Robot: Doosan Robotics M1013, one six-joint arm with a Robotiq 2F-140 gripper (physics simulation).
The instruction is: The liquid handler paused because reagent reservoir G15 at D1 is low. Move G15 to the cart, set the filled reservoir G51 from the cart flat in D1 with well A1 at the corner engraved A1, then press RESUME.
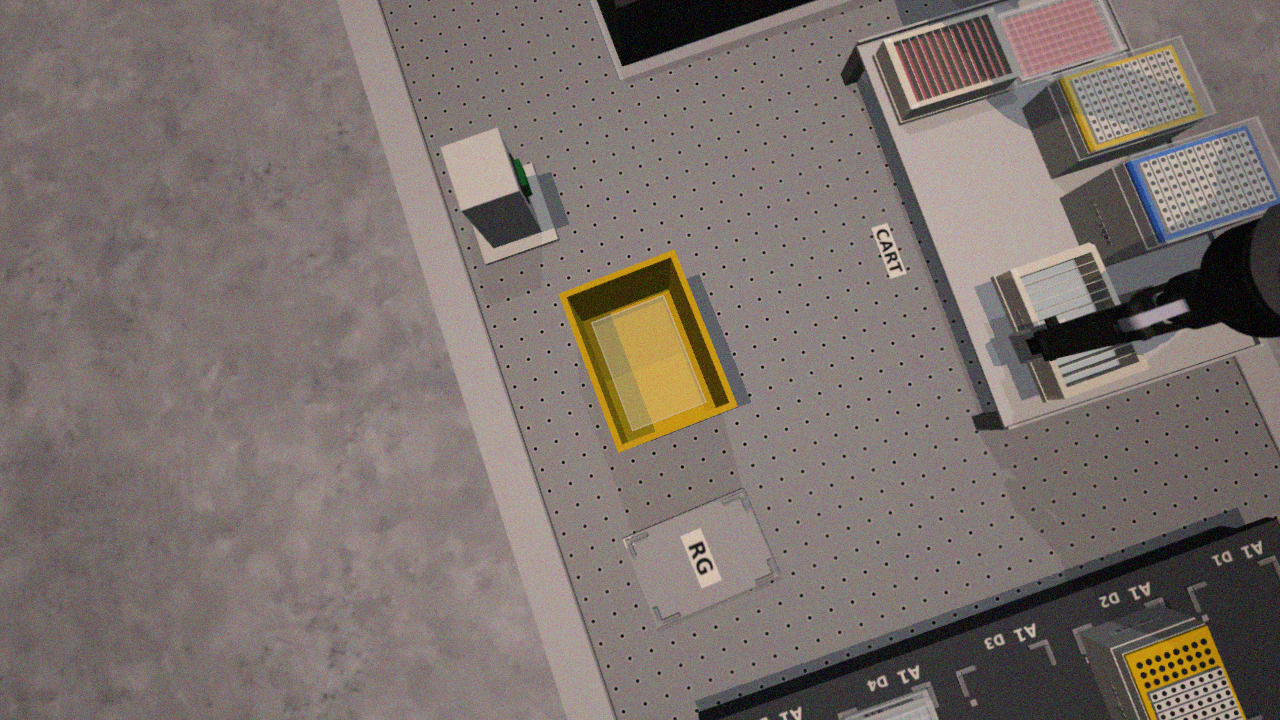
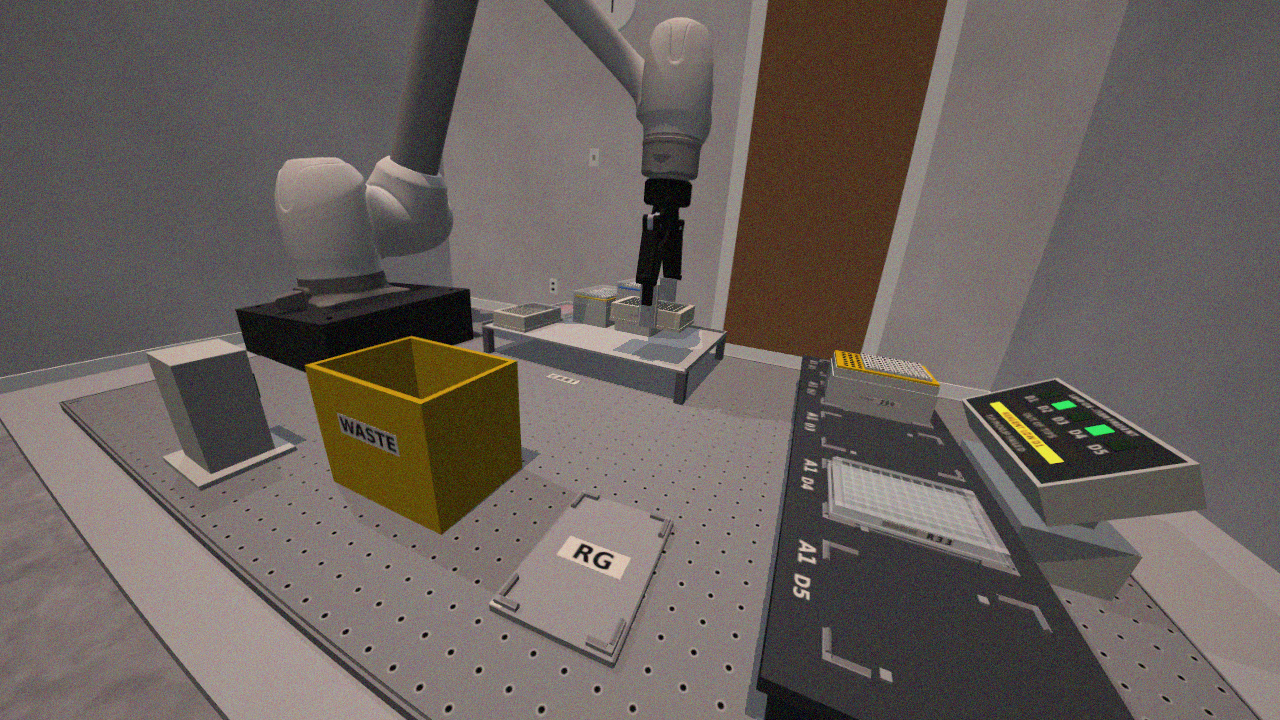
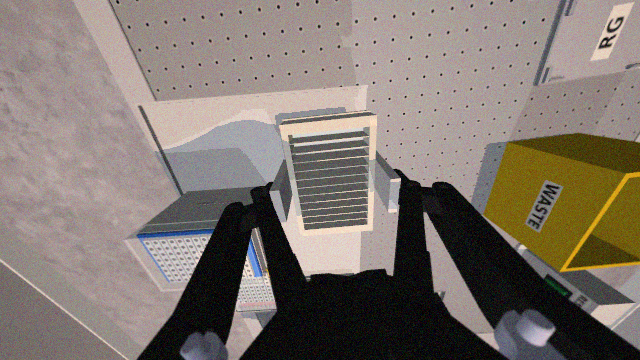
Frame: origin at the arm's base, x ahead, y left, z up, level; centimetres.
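Where they show: gripper, fingertip midpoint: [image 2: 656, 320] [image 3: 330, 167]; arm's base at its link origin: [image 2: 348, 300].
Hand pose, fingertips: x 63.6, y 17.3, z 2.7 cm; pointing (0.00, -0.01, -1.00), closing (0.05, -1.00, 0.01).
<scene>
Each offset is from my fingertips to the top centre of the thing. "spot": to the spot under its first point. Level surfaces: height alone.
My gripper [image 1: 1073, 336] [image 2: 657, 300] [image 3: 330, 167] is shut on a cream reagent reservoir {dx -0.8, dy +0.0, dz +2.9 cm} [image 1: 1090, 367] [image 2: 673, 315] [image 3: 331, 134] with grey troughs, gripped across its short sides. It holds the reservoir level and low over the near corner of the white cart {dx -14.6, dy +8.8, dz -5.5 cm} [image 1: 966, 196] [image 2: 609, 345] [image 3: 201, 111]; I cannot tell whether it touches. A second reservoir {dx -30.7, dy +2.0, dz -3.0 cm} [image 1: 949, 60] [image 2: 527, 315] with red troughs sits at the cart's far end. The D1 label {spot: dx +26.8, dy +14.4, dz -6.1 cm} [image 1: 1253, 550] marks a slot on the dark deck {dz -6.1 cm} [image 1: 1029, 662] [image 2: 859, 573]. The green button {dx -32.2, dy -45.8, dz -2.6 cm} [image 1: 520, 176] [image 3: 557, 286] sits on a small box.
The cart also bears a pink plate {dx -30.8, dy +15.5, dz -4.7 cm} [image 1: 1060, 33], a yellow tip box {dx -20.0, dy +15.6, dz +0.9 cm} [image 1: 1132, 96] and a blue tip box {dx -9.2, dy +15.7, dz +4.2 cm} [image 1: 1203, 179] [image 3: 196, 255]. A yellow waste bin {dx -9.9, dy -38.3, dz +1.4 cm} [image 1: 582, 305] [image 2: 412, 439] [image 3: 536, 196] and the RG pad {dx +12.2, dy -39.1, dz -10.7 cm} [image 1: 662, 563] [image 2: 582, 582] lie between the cart and the deck.
</scene>
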